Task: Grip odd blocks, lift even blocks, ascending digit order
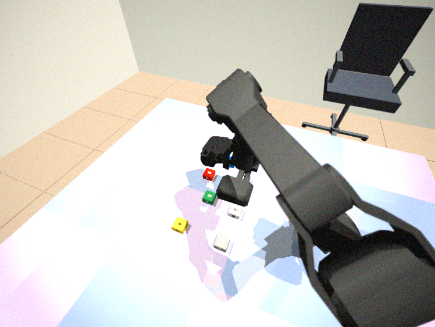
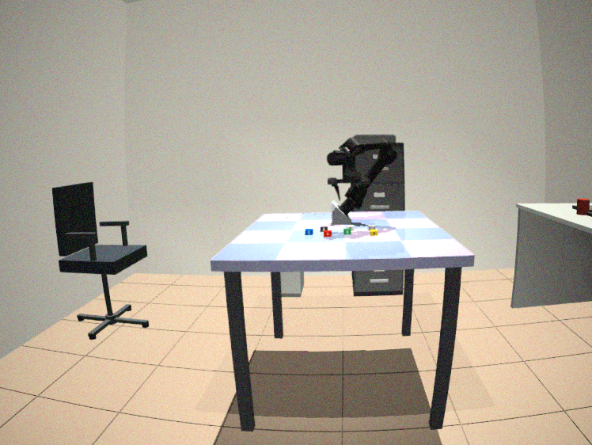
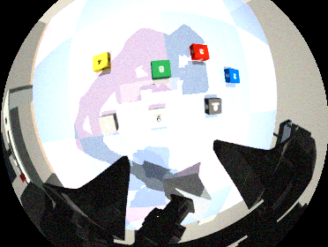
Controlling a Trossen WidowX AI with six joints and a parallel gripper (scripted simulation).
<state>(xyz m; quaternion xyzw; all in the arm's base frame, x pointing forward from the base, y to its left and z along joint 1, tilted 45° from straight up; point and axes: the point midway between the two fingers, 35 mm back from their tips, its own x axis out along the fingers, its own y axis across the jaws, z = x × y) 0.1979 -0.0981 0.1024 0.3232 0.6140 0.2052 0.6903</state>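
My gripper tip is now 60 mm short of the blue block, 180 mm to the left of it and 120 mm above it. Round my gripper tip: green block 90 mm ahead, 20 mm to the right, 120 mm below; grey block 20 mm ahead, 100 mm to the left, 120 mm below; white block 10 mm ahead, 120 mm below.
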